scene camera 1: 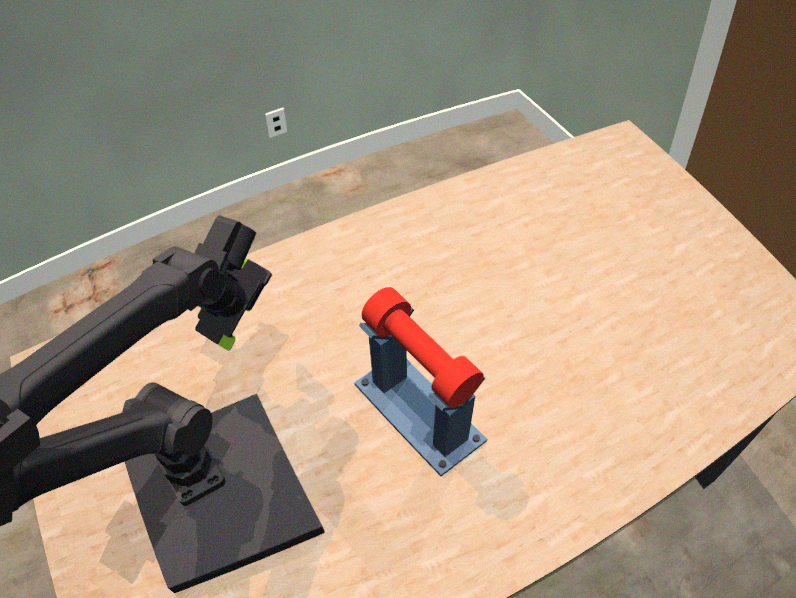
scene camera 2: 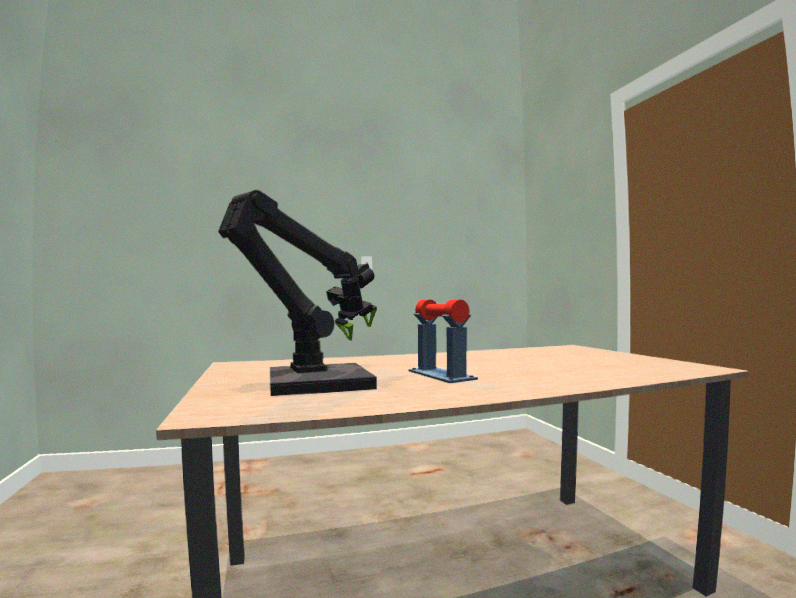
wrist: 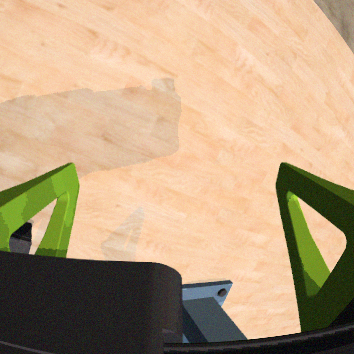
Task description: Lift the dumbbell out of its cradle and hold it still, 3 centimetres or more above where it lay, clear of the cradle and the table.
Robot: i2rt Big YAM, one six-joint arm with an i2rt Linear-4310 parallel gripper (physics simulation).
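Frame: origin at the arm's base, x ahead, y left, z up, level; metres.
Seen in the pictures: gripper, fingertip midpoint: (scene camera 1: 245, 310) (scene camera 2: 359, 333) (wrist: 176, 173); arm's base, origin of the base link: (scene camera 1: 189, 467) (scene camera 2: 308, 369).
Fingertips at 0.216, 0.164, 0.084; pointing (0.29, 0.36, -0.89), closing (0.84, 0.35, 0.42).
Note:
Pixels of each thing's middle, then the offset from my fingertips to it, as dx, dy, dz. Level surfaces: height alone.
- red dumbbell, body centre: (scene camera 1: 420, 346) (scene camera 2: 440, 310) +0.163, -0.271, +0.082
- blue-grey cradle, body centre: (scene camera 1: 420, 383) (scene camera 2: 441, 344) +0.163, -0.271, -0.021
- wooden table, its level: dz -0.115
The red dumbbell (scene camera 1: 421, 341) (scene camera 2: 440, 310) lies level on the two V-topped posts of the blue-grey cradle (scene camera 1: 389, 363) (scene camera 2: 456, 350), one end over each post. In the wrist view, a corner of the cradle (wrist: 212, 315) shows at the bottom, partly hidden by the dark gripper housing; the dumbbell does not show there. My gripper (scene camera 1: 236, 302) (scene camera 2: 359, 332) (wrist: 176, 173) is open and empty, its green fingers wide apart and pointing down. It hangs above the table to the left of the cradle in both scene views, apart from the dumbbell and cradle.
The cradle's base plate stands on the wooden table (scene camera 1: 579, 257) (scene camera 2: 546, 366). The arm's dark square base (scene camera 1: 276, 514) (scene camera 2: 321, 381) stands left of the cradle. The table's back edge runs behind the gripper in the first scene view. The arm casts shadows on the table.

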